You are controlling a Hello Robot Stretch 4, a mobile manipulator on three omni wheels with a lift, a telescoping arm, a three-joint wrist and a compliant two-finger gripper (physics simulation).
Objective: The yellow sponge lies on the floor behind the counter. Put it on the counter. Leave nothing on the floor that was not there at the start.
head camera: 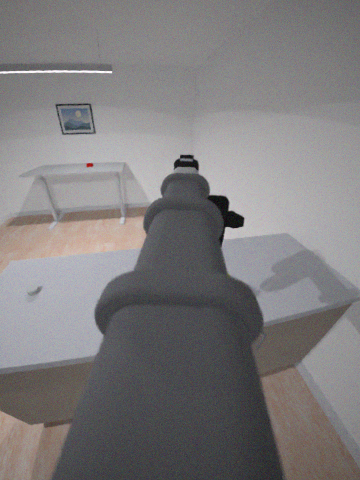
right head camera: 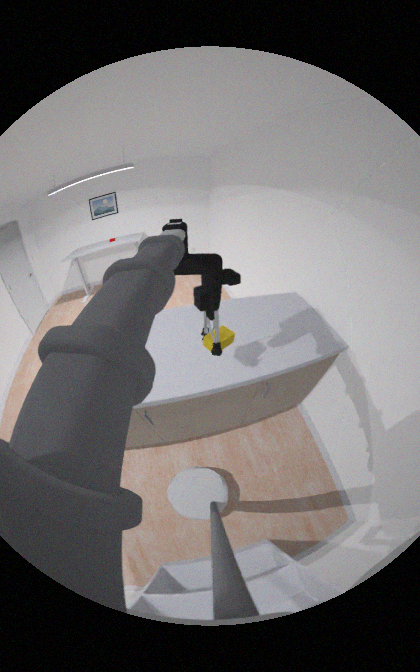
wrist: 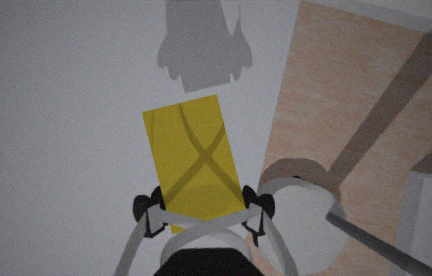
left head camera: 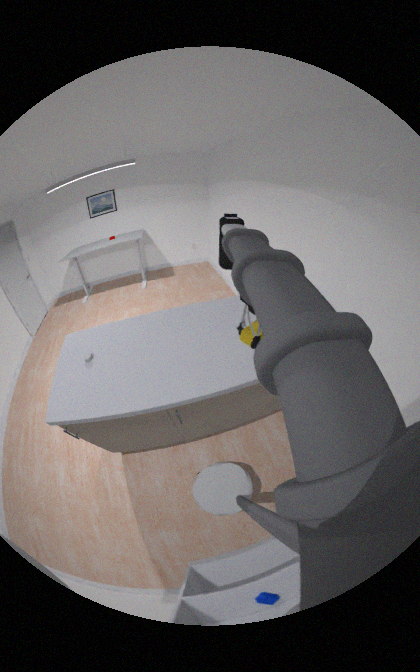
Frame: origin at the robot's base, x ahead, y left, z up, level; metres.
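Seen in the pictures: gripper, between the fingertips: (wrist: 204, 201).
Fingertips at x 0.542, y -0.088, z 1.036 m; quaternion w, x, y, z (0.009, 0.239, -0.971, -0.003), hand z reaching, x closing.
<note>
Pixels of each thing's middle, then the offset from my fingertips to it. Level surfaces: height alone.
- yellow sponge, middle of its body: (wrist: 195, 161) dy -0.030, dx +0.026, dz +0.014 m
- grey-white counter, height of its surface: dz -0.153 m
- small curved object, middle of its body: (head camera: 33, 289) dy +0.767, dx +0.057, dz -0.141 m
- white table, height of its surface: dz -0.113 m
The yellow sponge (left head camera: 248, 334) (right head camera: 225, 338) (wrist: 195, 155) is between the two fingertips of my gripper (left head camera: 248, 335) (right head camera: 211, 341) (wrist: 204, 201), which is shut on its near end. The sponge is over the right part of the grey-white counter (head camera: 65, 330) (left head camera: 150, 370) (right head camera: 180, 360) (wrist: 75, 125). In the wrist view a shadow of gripper and sponge lies on the counter top, apart from the sponge, so the sponge is held above the top. The arm reaches out over the counter and hides the sponge in the head view. The floor behind the counter is partly hidden.
A small curved object (head camera: 34, 290) (left head camera: 89, 357) lies on the counter's left part. A white table (head camera: 107, 168) with a red object (head camera: 89, 165) stands by the far wall. A wall borders the counter's right end. A blue object (left head camera: 267, 598) lies in a white unit near the robot.
</note>
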